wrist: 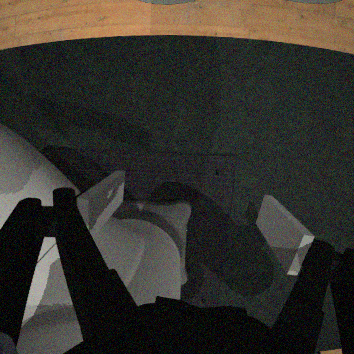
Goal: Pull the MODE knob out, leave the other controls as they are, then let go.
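Seen in the pictures: gripper, fingertip midpoint: [192, 197]; arm's base at its link origin: [142, 240].
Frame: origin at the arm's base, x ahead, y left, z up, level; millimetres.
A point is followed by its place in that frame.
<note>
My gripper [192, 197] @(x 87, y 155, z 161 mm) is open, with its two pale fingertip pads far apart, one left of centre and one at the right. No thing shows held between the pads. The MODE knob and the other controls cannot be made out in the wrist view. The scene below the fingers is dark and grainy, and the black gripper body hides the bottom middle.
A dark surface [175, 95] @(x 58, y 266, z -4 mm) stretches below, with a faint rectangular outline near the middle. Pale grey rounded robot parts [160, 255] @(x 53, y 61, z 122 mm) stand at the lower left and between the fingers. A wooden floor [200, 20] runs along the top, beyond the dark surface's curved edge.
</note>
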